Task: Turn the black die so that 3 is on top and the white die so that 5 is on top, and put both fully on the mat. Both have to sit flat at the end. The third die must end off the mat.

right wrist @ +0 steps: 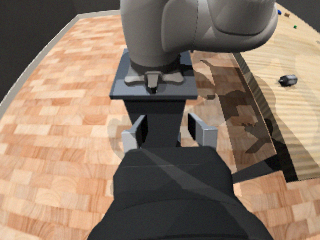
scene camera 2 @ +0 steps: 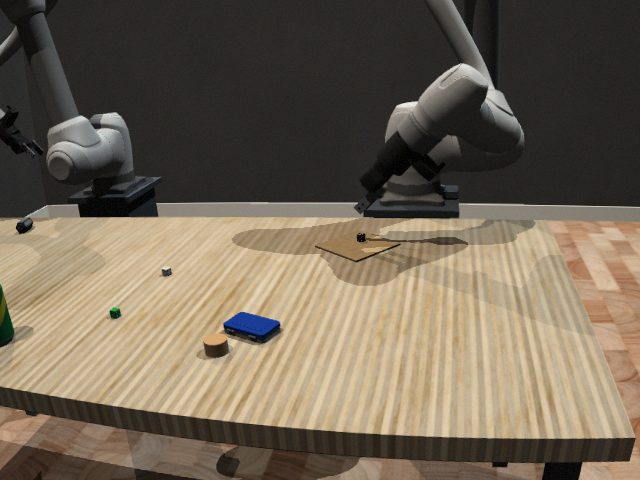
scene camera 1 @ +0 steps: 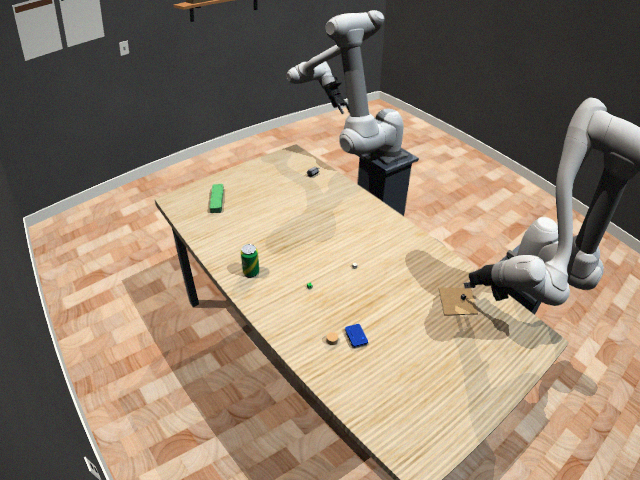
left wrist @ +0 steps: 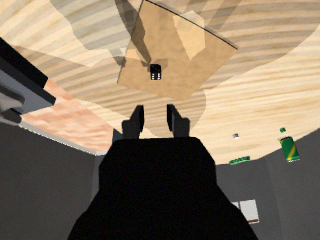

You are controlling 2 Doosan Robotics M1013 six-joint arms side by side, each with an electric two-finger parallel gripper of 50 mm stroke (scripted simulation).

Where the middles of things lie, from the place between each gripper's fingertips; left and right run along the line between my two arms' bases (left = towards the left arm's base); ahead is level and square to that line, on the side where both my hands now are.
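The tan mat (scene camera 2: 346, 246) is 3 cm ahead of my left hand (scene camera 2: 360, 208), 1 cm to the right of it and 9 cm below it. Then there is the blue case (scene camera 2: 255, 328), which lies 46 cm ahead of that same left hand, 8 cm to the right of it and 8 cm below it.
Measured from my right hand, the tan mat is 330 mm ahead of it and 1350 mm to the left of it, and it sits 160 mm below it.
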